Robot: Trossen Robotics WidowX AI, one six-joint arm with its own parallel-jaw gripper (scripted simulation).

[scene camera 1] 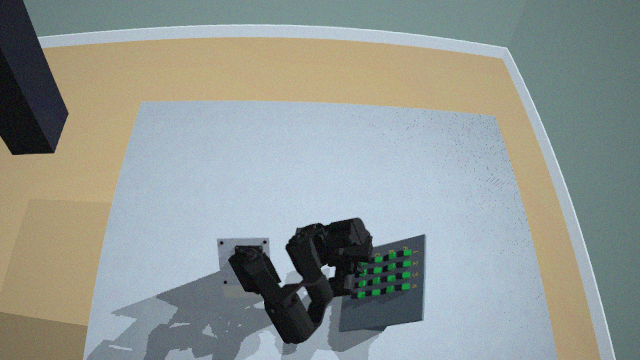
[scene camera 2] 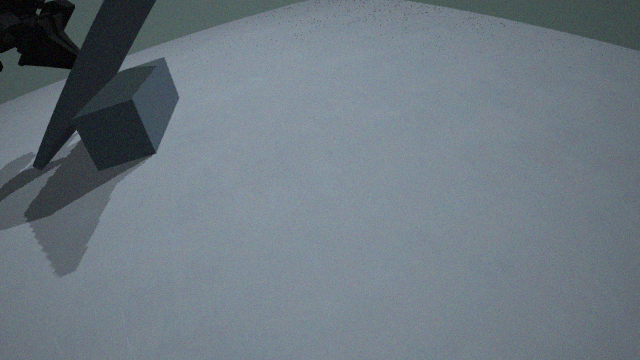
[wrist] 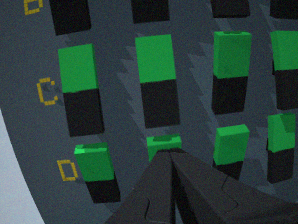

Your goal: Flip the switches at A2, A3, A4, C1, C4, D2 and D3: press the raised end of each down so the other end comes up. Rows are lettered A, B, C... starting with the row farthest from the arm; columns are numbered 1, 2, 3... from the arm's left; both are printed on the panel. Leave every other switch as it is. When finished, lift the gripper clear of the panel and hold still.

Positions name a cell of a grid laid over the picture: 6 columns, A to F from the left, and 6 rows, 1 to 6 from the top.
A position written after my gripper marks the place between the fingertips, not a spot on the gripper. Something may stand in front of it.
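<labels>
My gripper is visible in scene camera 1 (D5), in scene camera 2 (A2) and in the wrist view (D5).
</labels>
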